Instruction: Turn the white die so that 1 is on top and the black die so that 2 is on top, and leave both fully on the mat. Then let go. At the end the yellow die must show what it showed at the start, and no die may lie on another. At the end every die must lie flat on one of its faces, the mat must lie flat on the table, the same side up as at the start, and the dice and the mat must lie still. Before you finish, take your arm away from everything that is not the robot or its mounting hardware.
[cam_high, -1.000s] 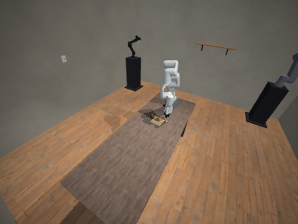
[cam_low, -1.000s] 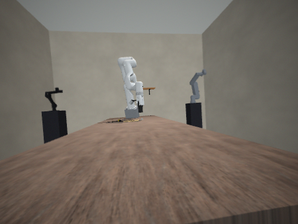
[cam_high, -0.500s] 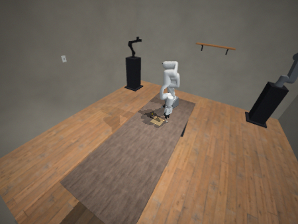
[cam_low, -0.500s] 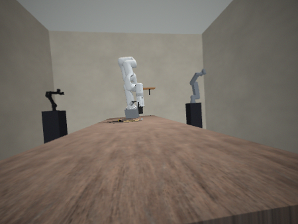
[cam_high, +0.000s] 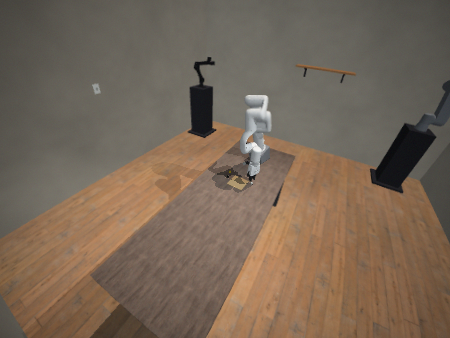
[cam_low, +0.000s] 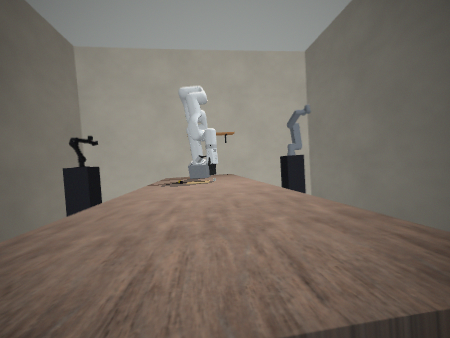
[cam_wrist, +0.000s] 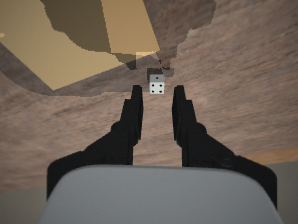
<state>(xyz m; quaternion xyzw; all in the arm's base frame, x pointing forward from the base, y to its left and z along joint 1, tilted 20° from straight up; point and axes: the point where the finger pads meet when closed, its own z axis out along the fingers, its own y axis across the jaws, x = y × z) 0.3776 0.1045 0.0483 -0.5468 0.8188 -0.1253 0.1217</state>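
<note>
Right now my hand is 5 cm above the white die and 1 cm to the right of it. The rest, counted from my hand: tan mat 10 cm to the right, 6 cm below, 5 cm ahead; small yellow die 23 cm to the right, 5 cm below, 3 cm behind; black die 21 cm to the right, 5 cm below, 3 cm ahead.
</note>
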